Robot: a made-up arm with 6 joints.
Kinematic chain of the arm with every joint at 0, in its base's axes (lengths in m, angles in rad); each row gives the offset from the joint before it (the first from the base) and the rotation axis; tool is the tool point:
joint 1: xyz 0 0 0.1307 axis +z
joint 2: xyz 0 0 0 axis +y
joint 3: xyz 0 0 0.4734 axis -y
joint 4: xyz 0 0 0 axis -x
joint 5: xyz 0.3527 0 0 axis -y
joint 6: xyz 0 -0.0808 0 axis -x
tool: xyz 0 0 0
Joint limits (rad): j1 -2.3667..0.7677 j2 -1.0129..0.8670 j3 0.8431..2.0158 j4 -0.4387..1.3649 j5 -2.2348..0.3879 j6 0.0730..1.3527
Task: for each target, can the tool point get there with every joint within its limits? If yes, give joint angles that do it. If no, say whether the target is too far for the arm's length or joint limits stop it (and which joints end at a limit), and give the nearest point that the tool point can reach.
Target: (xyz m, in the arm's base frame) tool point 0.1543 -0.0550 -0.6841
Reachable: no: joint limits stop it (at a limit: joint 2, joint 3, joint 4) | nearest point 0.6748 -0.2405 0.3943 | short by 1.212 m
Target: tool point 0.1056 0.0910 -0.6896
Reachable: no: joint limits stop it (at a limit: joint 1, joint 2, joint 3, joint 4) | nearest point 0.5322 0.5442 0.3425 | short by 1.205 m
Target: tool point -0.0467 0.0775 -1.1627
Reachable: no: too far | nearest point -0.3929 0.6519 0.3425 | short by 1.648 m
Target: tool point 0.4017 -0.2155 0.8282
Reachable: yes | joints -0.3859 0.5621 1.3566 0.9273 0.0625 0.8932
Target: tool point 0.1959 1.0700 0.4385
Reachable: no: too far | nearest point 0.1372 0.7495 0.4113 | short by 0.327 m
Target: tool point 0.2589 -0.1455 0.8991
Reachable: yes | joints -0.2364 0.4625 1.8144 0.0256 -1.0988 0.4308
